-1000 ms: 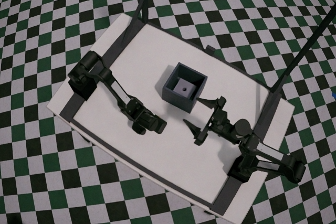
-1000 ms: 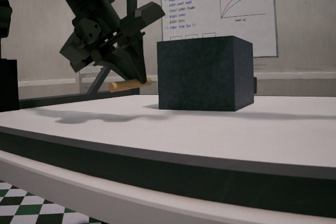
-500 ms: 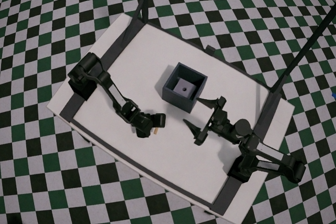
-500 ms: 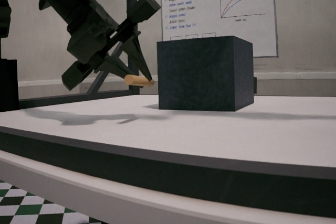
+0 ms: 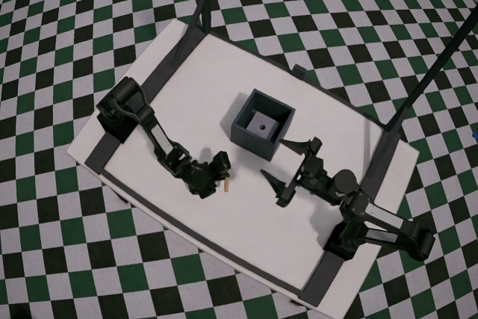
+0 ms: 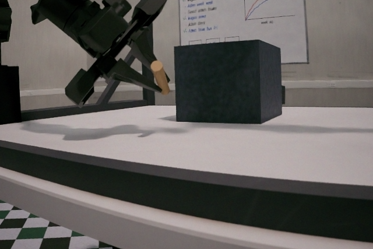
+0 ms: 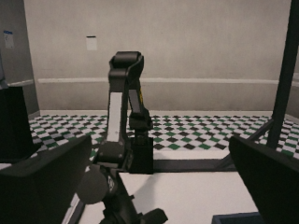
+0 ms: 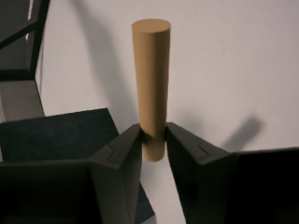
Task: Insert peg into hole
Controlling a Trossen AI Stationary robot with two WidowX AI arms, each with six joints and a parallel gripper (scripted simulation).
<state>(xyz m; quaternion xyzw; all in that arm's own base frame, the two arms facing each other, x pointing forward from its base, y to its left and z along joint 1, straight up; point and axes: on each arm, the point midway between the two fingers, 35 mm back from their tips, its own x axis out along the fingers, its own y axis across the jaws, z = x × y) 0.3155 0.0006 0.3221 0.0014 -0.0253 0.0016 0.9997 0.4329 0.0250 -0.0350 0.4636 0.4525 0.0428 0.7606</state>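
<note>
Right now the tan peg is 30 mm to the left of my right hand and 10 mm below it. From my right hand the other things lie so: dark border strip (210 mm ahead, 80 mm below, 20 mm to the left); pale plate (230 mm behind, 40 mm to the left, 40 mm below).
</note>
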